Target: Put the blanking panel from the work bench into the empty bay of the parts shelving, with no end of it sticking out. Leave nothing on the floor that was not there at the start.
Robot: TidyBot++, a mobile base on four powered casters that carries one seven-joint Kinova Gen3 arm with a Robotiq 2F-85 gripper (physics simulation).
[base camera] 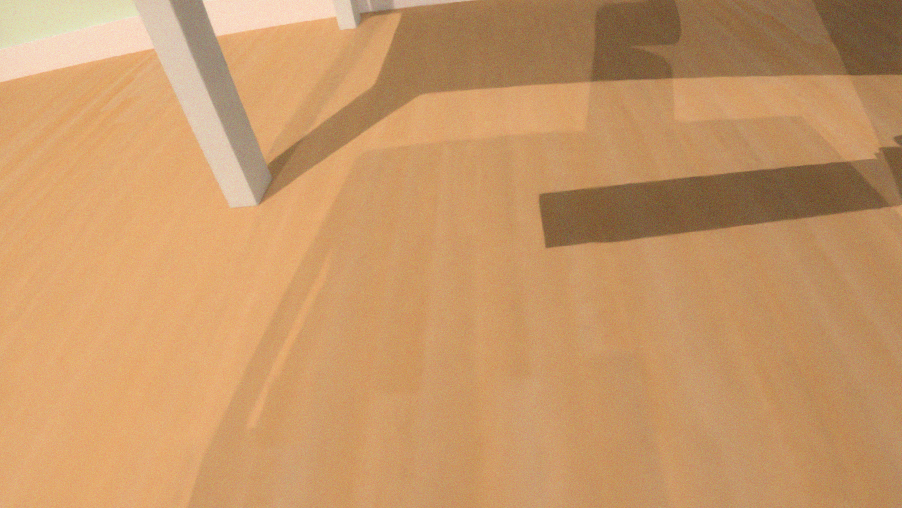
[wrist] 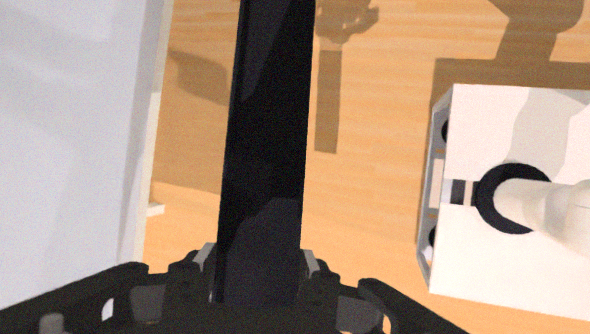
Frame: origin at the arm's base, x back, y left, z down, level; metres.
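Seen in the pictures: gripper, fingertip midpoint: [wrist: 258,262]; arm's base, origin of the base link: [wrist: 515,199].
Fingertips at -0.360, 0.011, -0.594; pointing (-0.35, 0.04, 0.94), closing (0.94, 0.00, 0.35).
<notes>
Offsets run from my fingertips to a thing's top centre, as dx, dy, dz. "pt": to the spot under its first point. Level surfaces: height alone.
The blanking panel {pt -0.005, -0.063, +0.011} [wrist: 267,150], long and black, runs from between the fingers up past the top edge of the wrist view. My gripper [wrist: 258,262] is shut on it, with a light fingertip pad on each side. The panel is held above the wooden floor, between the white work bench top on the left [wrist: 70,140] and my white base on the right. Its far end is out of view. The parts shelving does not show clearly in either view.
My mobile base [wrist: 500,260] with the arm's foot is at the right in the wrist view. In the base camera view a pale bench leg {pt -0.223, +0.268, +0.858} [base camera: 211,113] stands at the upper left, and another leg {pt -0.864, +0.242, +0.952} [base camera: 346,12] stands farther back. Shadows of the arm and of a long bar lie on the floor {dz +0.990} [base camera: 441,378].
</notes>
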